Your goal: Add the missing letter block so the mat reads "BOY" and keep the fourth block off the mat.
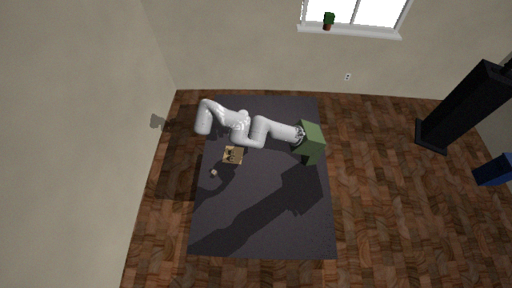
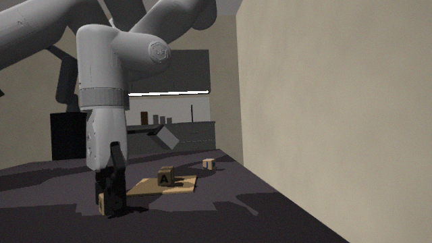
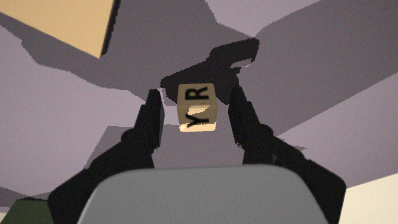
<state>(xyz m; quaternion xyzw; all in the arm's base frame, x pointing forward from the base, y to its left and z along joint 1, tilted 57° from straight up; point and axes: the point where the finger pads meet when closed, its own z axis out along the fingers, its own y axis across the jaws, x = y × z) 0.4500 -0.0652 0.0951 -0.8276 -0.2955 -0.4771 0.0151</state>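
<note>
Now: the tan mat 16 cm to the left of my hand, 2 cm below it and 1 cm ahead of it.
</note>
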